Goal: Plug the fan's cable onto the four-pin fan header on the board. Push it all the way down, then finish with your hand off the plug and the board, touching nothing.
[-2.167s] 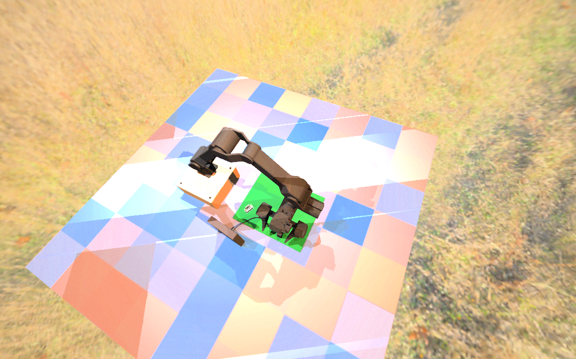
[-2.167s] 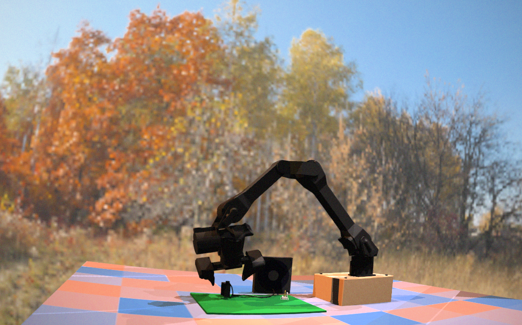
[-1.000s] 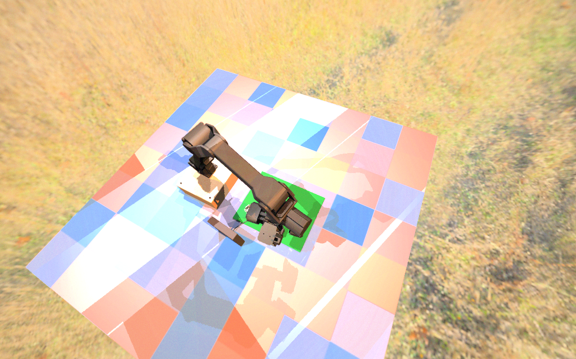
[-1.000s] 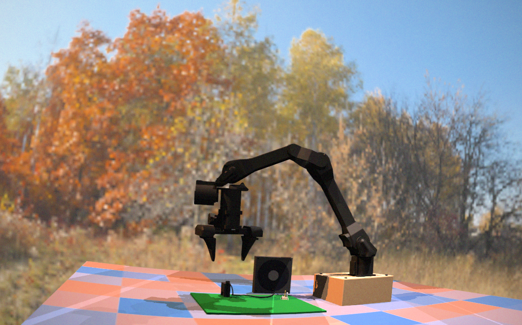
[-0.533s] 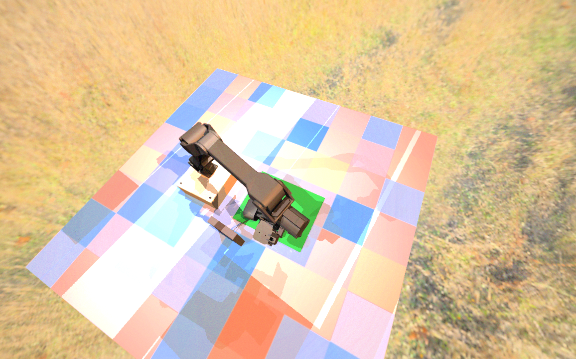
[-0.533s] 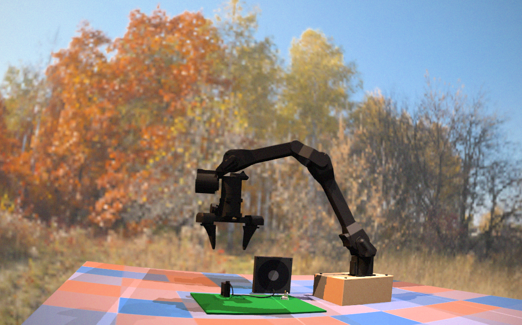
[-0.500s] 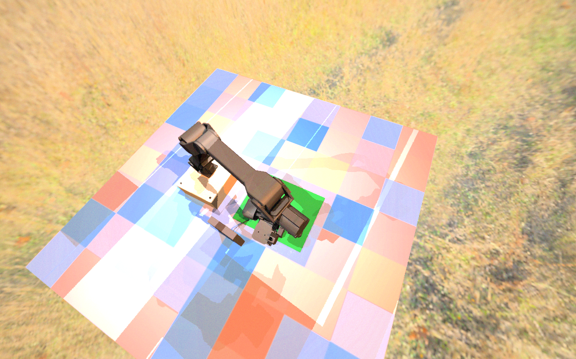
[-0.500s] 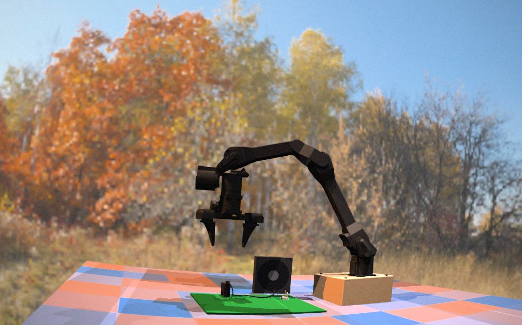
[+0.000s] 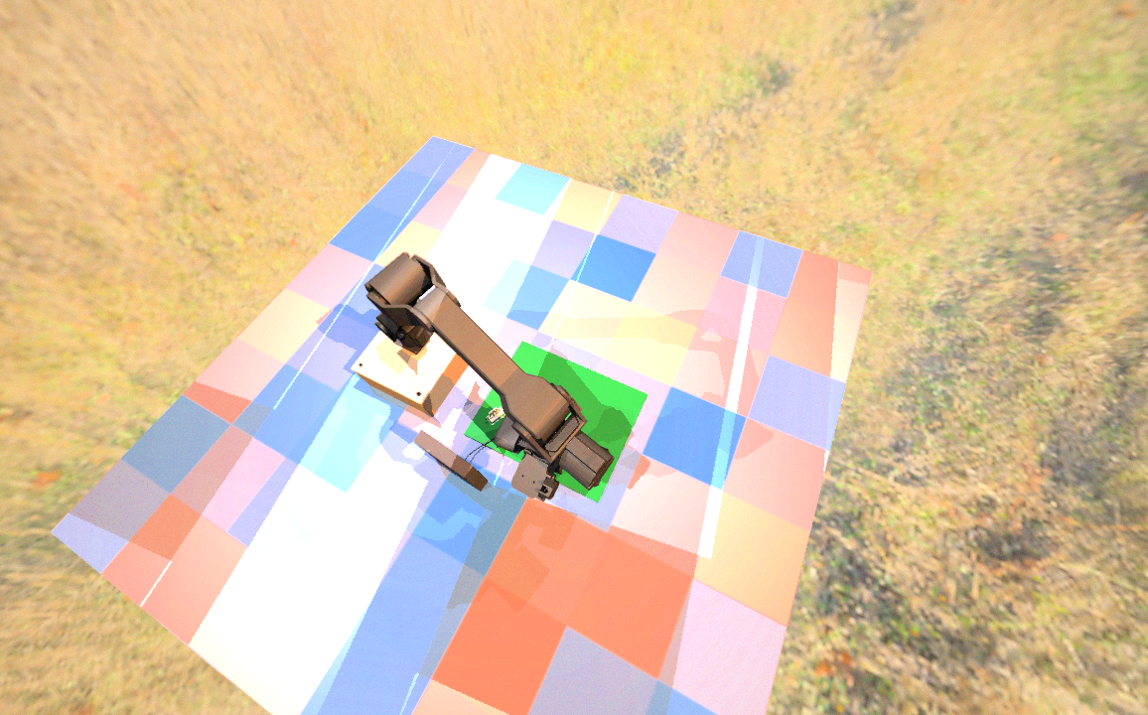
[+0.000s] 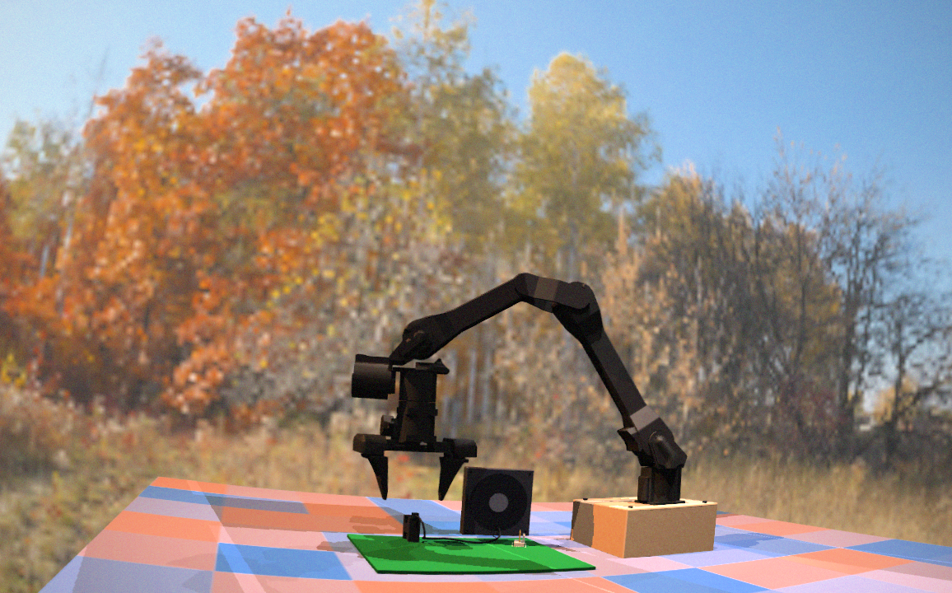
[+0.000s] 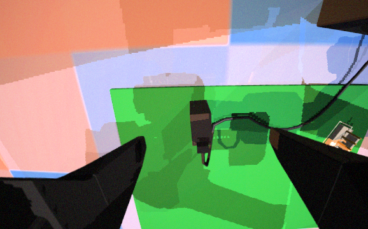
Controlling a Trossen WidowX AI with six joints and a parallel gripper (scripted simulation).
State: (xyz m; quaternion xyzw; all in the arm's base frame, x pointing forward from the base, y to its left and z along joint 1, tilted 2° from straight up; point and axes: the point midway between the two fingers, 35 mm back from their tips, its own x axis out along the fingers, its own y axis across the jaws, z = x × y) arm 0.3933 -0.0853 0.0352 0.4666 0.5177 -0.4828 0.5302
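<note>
The dark plug lies 50 mm below my gripper tip and 10 mm to the left of it. Round my gripper tip: four-pin header: 170 mm behind, 70 mm below, 30 mm to the left; then black fan: 170 mm behind, 80 mm to the right, 10 mm below; then green board: 100 mm to the left, 80 mm below, 60 mm behind.
</note>
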